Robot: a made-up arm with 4 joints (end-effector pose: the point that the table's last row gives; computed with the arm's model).
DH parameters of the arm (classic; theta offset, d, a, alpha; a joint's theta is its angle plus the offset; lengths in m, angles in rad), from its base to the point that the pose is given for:
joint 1: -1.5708 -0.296 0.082 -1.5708
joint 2: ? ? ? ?
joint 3: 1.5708 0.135 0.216 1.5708
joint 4: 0 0.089 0.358 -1.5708
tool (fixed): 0 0.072 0 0
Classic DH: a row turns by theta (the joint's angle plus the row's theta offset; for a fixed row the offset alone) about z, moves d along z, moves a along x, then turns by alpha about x.
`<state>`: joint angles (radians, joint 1 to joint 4).
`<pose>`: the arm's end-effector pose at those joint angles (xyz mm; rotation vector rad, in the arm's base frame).
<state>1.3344 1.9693 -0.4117 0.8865</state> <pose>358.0 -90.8 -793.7 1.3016 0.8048 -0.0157</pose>
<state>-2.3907 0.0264 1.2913 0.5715</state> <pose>235.2 -97.4 101.6 -0.3214 -0.5388 -1.0673</pose>
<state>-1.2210 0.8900 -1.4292 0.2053</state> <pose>-790.6 66.3 -641.2 0.9283 0.0607 -2.5260</pose>
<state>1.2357 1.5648 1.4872 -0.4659</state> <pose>49.8 -215.2 152.0 1.4836 -0.1483 2.3847</pose>
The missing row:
joint 2: 0 -0.323 0.111 1.5708
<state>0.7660 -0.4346 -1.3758 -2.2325</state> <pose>-62.3 -512.3 -394.0 0.5098 1.7627 -0.5181</pose>
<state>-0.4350 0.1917 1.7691 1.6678</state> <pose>-301.0 -37.1 182.1 1.1929 -1.5652 0.9389</pose>
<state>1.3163 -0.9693 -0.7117 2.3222</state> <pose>-240.6 -394.6 4.1 -0.4436 2.8810 -1.0221</pose>
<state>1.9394 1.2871 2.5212 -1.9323</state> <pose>4.7 -425.7 -308.6 0.5595 1.4501 -2.4086</pose>
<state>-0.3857 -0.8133 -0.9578 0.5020</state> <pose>-179.0 -146.0 370.6 -1.1490 -0.6464 -1.0361</pose>
